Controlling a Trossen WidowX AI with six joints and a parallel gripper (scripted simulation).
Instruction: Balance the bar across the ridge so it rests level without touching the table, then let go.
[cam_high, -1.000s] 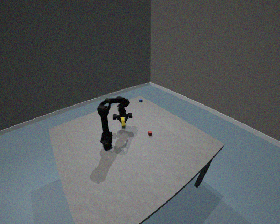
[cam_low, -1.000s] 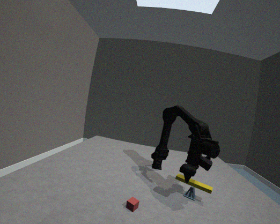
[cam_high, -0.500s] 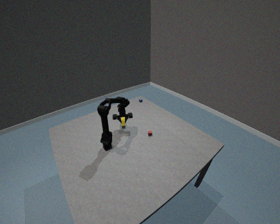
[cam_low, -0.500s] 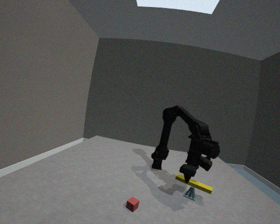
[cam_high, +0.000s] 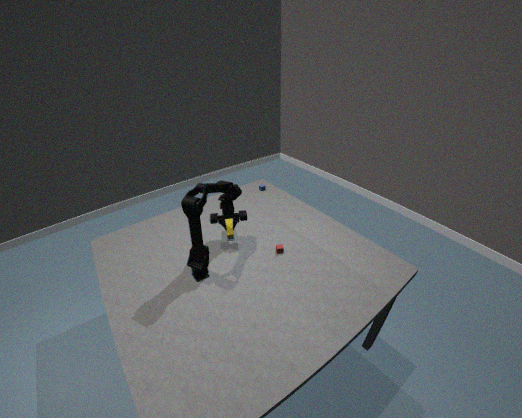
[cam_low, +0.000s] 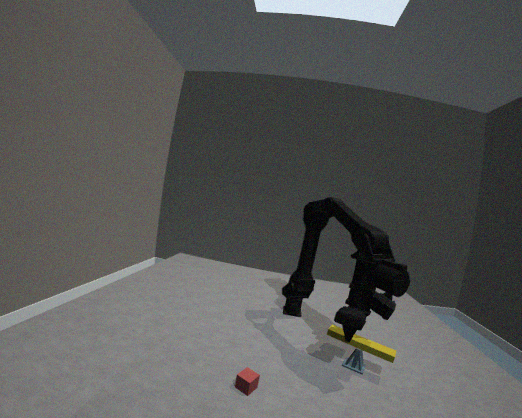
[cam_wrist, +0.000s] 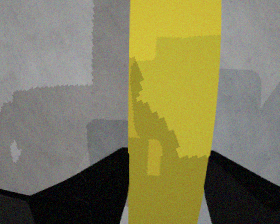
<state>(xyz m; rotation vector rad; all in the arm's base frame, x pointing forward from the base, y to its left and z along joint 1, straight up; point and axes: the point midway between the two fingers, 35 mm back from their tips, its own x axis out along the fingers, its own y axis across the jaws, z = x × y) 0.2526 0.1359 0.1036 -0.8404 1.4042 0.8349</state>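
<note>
Now: the yellow bar 10 mm ahead of my gripper tip and 30 mm to the left of it. Round my gripper tip: red cube 150 mm ahead, 230 mm to the right, 50 mm below; blue cube 490 mm ahead, 360 mm to the left, 50 mm below.
</note>
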